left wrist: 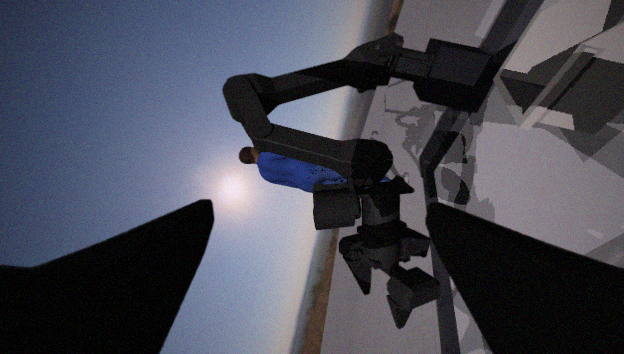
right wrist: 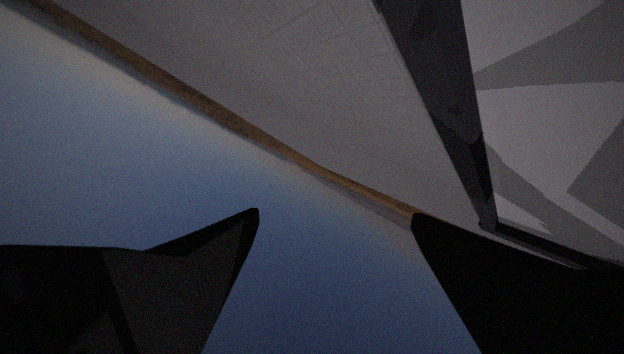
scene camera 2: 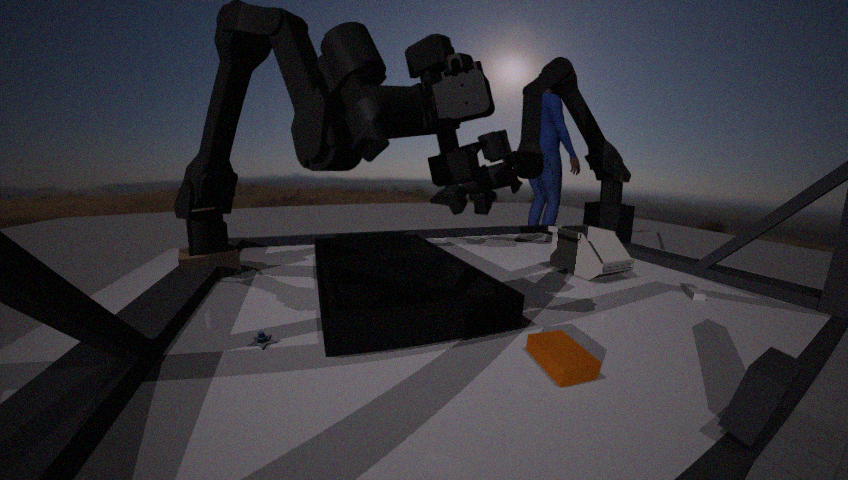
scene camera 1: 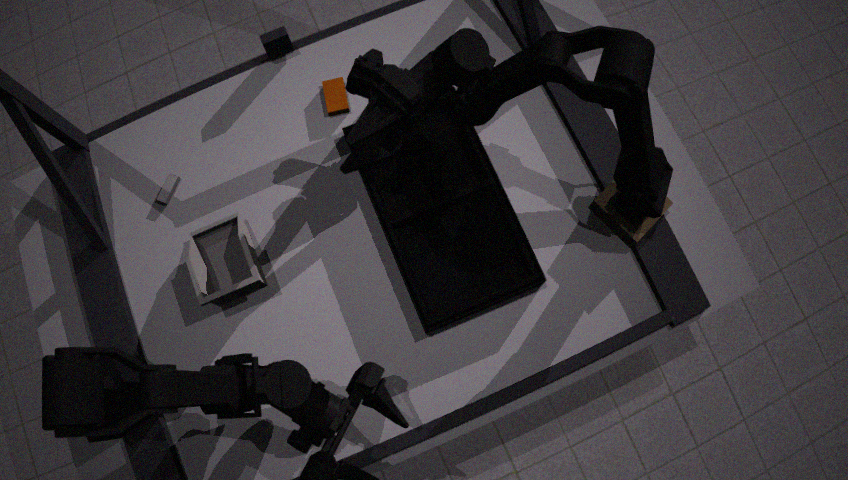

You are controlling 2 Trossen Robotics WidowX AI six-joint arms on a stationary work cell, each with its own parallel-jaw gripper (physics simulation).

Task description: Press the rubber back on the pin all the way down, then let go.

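Places are measured from the left arm's base along level axes (x ahead, y left, z up), in metres.
Where they show: left gripper, fingertip midpoint: [left wrist: 322, 211] [scene camera 1: 344, 158]; right gripper, fingertip midpoint: [left wrist: 382, 309] [right wrist: 334, 217] [scene camera 2: 437, 192] [scene camera 1: 395, 455]; left arm's base, origin of the base link: [scene camera 2: 207, 250] [scene camera 1: 634, 201]; right arm's base, origin of the base link: [left wrist: 425, 68] [scene camera 2: 610, 204].
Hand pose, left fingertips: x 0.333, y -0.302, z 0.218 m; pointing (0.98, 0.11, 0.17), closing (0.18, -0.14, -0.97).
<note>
Things, the pixels of their top centre, and the offset from my left fingertips. "spot": a spot on its surface instead.
- small star-shaped pin, middle of its top: [scene camera 2: 259, 334] dx -0.310, dy -0.002, dz -0.247 m
- large black box, middle of its top: [scene camera 2: 388, 259] [scene camera 1: 440, 200] dx -0.099, dy +0.077, dz -0.218 m
- orange block, middle of its top: [scene camera 2: 562, 347] [scene camera 1: 335, 94] dx -0.108, dy -0.206, dz -0.240 m
- white open bin, surface spot: [scene camera 1: 195, 261] [scene camera 2: 609, 241] spot: dx +0.264, dy -0.124, dz -0.200 m
- small white block, middle of its top: [scene camera 2: 693, 288] [scene camera 1: 167, 187] dx +0.229, dy -0.291, dz -0.245 m
A small star-shaped pin [scene camera 2: 263, 342] lies on the table left of the black box in scene camera 2. Its blue rubber back [scene camera 2: 260, 335] shows on top, pointing up; how far down it sits is too small to tell. The pin does not show in scene camera 1. My left gripper is open and empty, raised high above the black box, well away from the pin. My right gripper [right wrist: 334, 217] [left wrist: 382, 309] is open and empty, raised on the far side of the table in scene camera 2, far from the pin.
A large black box [scene camera 1: 476, 237] [scene camera 2: 416, 297] takes up the middle of the table. An orange block [scene camera 1: 335, 95] [scene camera 2: 562, 356], a white open bin [scene camera 1: 195, 261] [scene camera 2: 604, 252] and a small white block [scene camera 1: 169, 189] [scene camera 2: 699, 296] stand around it. Dark frame rails edge the table.
</note>
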